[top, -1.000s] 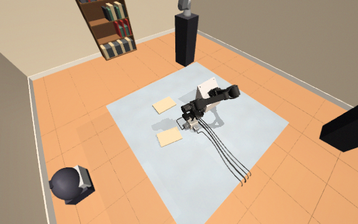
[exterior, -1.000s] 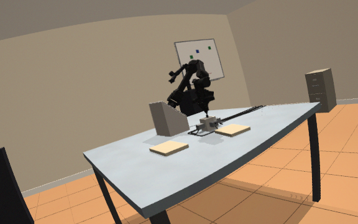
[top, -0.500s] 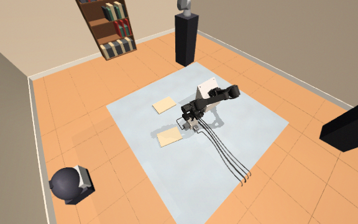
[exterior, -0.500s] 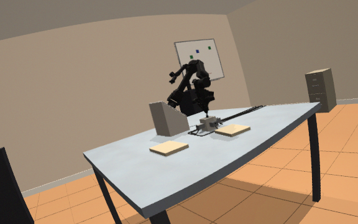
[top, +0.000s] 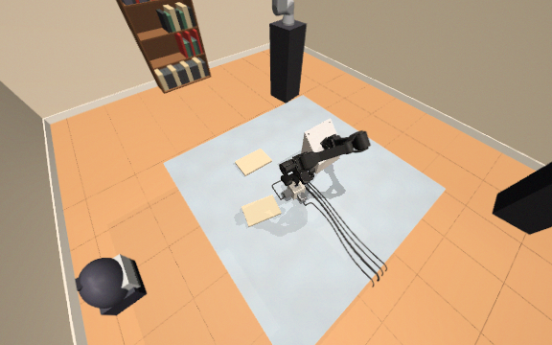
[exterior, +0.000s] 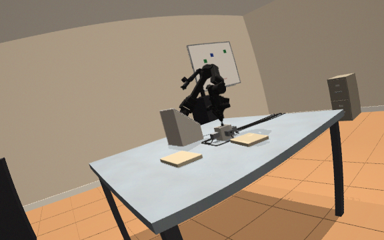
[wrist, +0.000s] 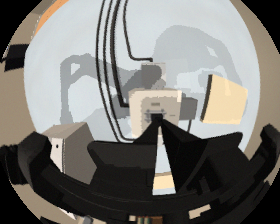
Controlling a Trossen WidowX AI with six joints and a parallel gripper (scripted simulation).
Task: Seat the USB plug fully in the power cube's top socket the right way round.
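Right now my gripper tip is 20 mm above the dark USB plug.
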